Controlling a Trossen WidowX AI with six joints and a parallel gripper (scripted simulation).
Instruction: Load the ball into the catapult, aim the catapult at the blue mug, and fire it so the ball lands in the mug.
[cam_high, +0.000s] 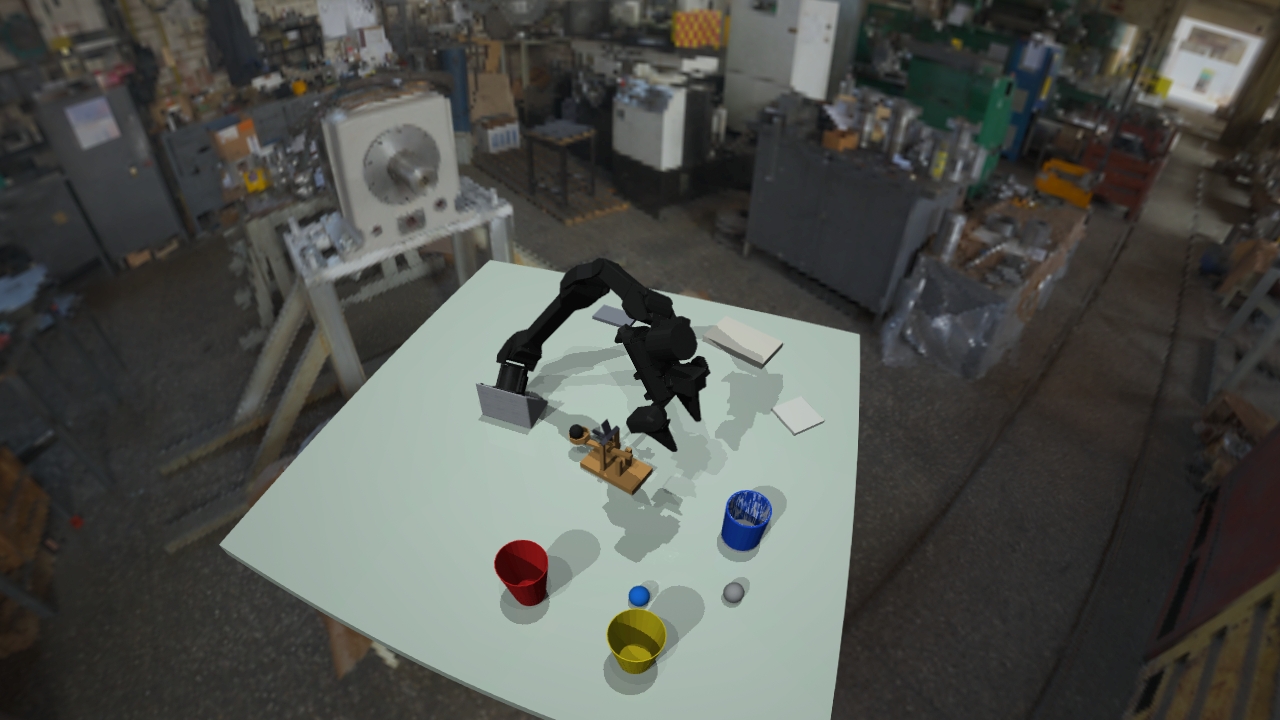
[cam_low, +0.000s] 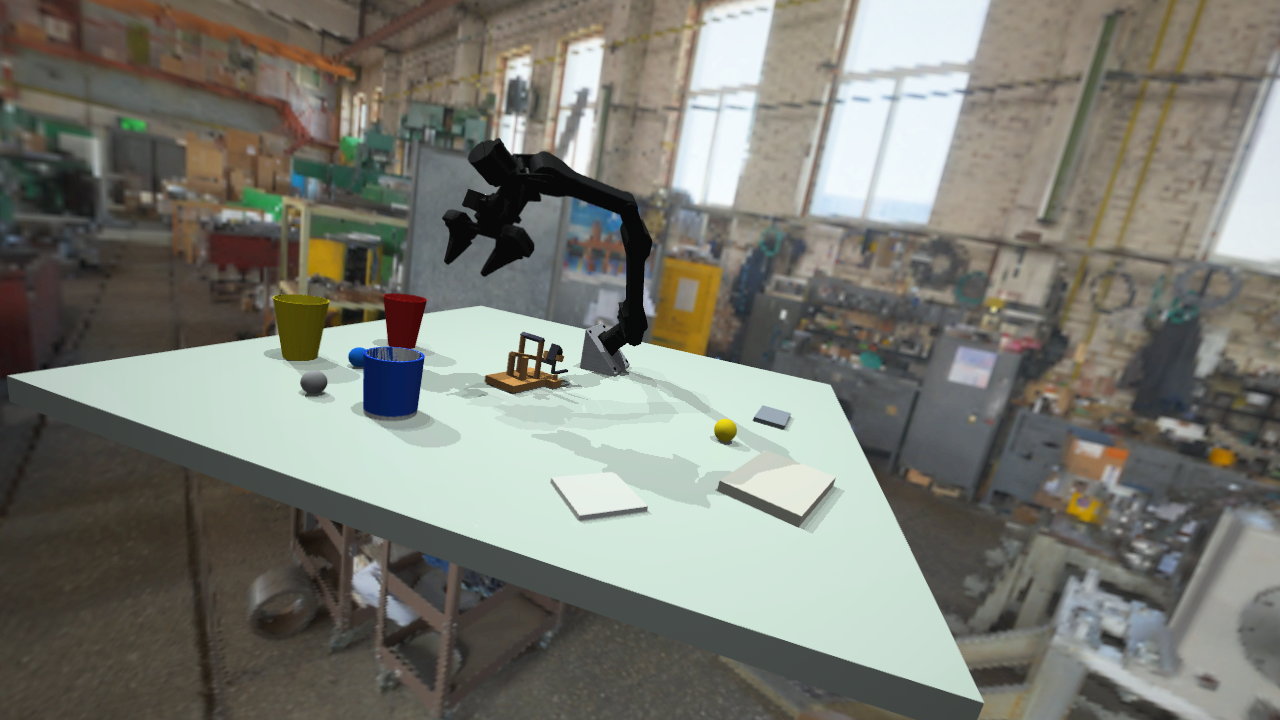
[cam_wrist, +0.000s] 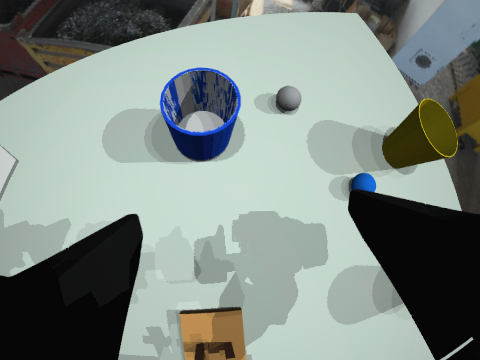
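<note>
My gripper tip is now 260 mm past the black ball, 110 mm to the right of it and 180 mm above it. From my gripper tip the other things lie so: blue ball (30 mm behind, 220 mm to the right, 220 mm below); blue mug (140 mm ahead, 30 mm to the right, 210 mm below); catapult (190 mm behind, 110 mm to the left, 190 mm below).
</note>
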